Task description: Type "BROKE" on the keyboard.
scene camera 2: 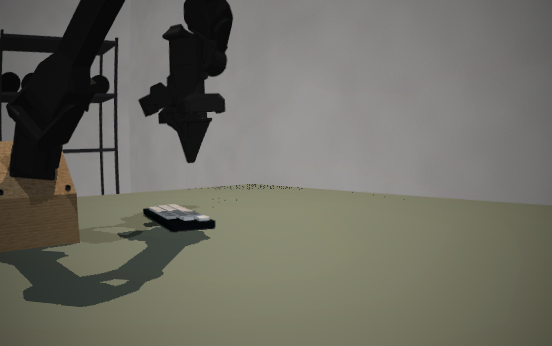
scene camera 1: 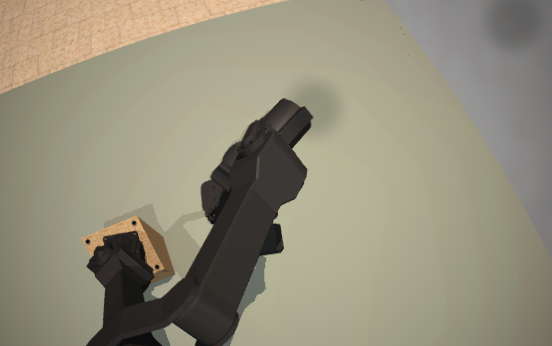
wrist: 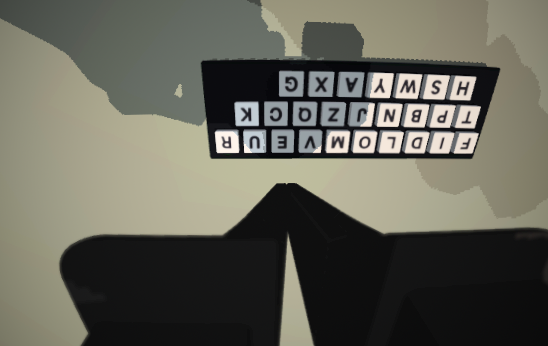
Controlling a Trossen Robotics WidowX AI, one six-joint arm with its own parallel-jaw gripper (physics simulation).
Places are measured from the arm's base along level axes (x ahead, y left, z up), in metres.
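Pixels of known places: gripper, fingertip midpoint: [scene camera 2: 191,162] [wrist: 285,193]; arm's base, link origin: [scene camera 2: 32,163] [scene camera 1: 124,249].
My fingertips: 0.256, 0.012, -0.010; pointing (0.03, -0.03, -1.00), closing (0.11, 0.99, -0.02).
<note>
For each thing: its top centre in the pictures, then the offset to it from my fingertips, as dx, dy, dz. Level surfaces: height alone.
- black keyboard, top centre: [wrist: 355,115] [scene camera 2: 174,211] -0.011, +0.055, -0.084
- R key, top centre: [wrist: 227,142] +0.000, -0.038, -0.084
- E key, top centre: [wrist: 282,142] +0.004, +0.002, -0.084
- O key, top centre: [wrist: 364,142] +0.010, +0.063, -0.084
- K key, top centre: [wrist: 246,114] -0.018, -0.021, -0.084
- B key, top centre: [wrist: 416,116] -0.006, +0.101, -0.084
- green table, surface height: dz -0.102
A black keyboard [scene camera 2: 172,226] [wrist: 240,82] with white and grey letter keys lies flat on the table; in the wrist view its letters appear upside down. The R key [wrist: 227,142] and E key [wrist: 282,142] are in its lower row there, with the O key [wrist: 364,142]. The K key [wrist: 246,114] and B key [wrist: 416,115] are in the middle row. My gripper [scene camera 2: 191,162] [wrist: 285,193] is shut and empty, pointing down well above the keyboard. In the wrist view its tips appear just below the keyboard's lower edge, under the E key. In scene camera 1 the arm hides the keyboard.
The arm's wooden base block [scene camera 1: 162,255] [scene camera 2: 40,220] stands on the green table [scene camera 1: 400,225] [scene camera 2: 375,270]. A dark shelf rack [scene camera 2: 117,120] stands at the back left by the grey wall [scene camera 2: 375,90]. The arm's shadow falls across part of the keyboard and the table beside it.
</note>
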